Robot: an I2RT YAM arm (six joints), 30 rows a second.
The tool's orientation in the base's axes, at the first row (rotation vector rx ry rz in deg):
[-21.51 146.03 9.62]
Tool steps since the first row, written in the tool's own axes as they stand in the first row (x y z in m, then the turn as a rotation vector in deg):
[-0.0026 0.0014 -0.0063 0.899 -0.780 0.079]
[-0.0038 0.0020 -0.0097 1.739 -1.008 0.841]
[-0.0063 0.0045 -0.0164 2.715 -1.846 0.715]
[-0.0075 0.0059 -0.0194 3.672 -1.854 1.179]
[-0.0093 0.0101 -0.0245 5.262 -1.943 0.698]
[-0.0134 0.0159 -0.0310 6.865 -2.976 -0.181]
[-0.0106 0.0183 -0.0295 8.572 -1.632 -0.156]
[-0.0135 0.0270 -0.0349 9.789 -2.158 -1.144]
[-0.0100 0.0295 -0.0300 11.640 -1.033 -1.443]
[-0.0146 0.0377 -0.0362 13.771 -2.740 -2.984]
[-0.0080 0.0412 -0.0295 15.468 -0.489 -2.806]
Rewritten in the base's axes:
[-0.0015 0.0007 0.0068 -0.453 -0.935 -0.586]
[-0.0024 0.0009 0.0103 -0.677 -1.197 -1.690]
[-0.0046 0.0025 0.0174 -1.279 -2.246 -2.148]
[-0.0055 0.0036 0.0206 -1.815 -2.383 -3.056]
[-0.0079 0.0070 0.0260 -3.317 -2.929 -3.517]
[-0.0096 0.0122 0.0339 -4.748 -4.455 -3.691]
[-0.0119 0.0141 0.0313 -6.518 -3.563 -4.581]
[-0.0149 0.0220 0.0377 -7.845 -4.539 -4.433]
[-0.0160 0.0245 0.0318 -9.830 -3.952 -5.138]
[-0.0178 0.0322 0.0399 -11.821 -6.372 -5.070]
[-0.0208 0.0353 0.0308 -13.777 -4.583 -6.045]

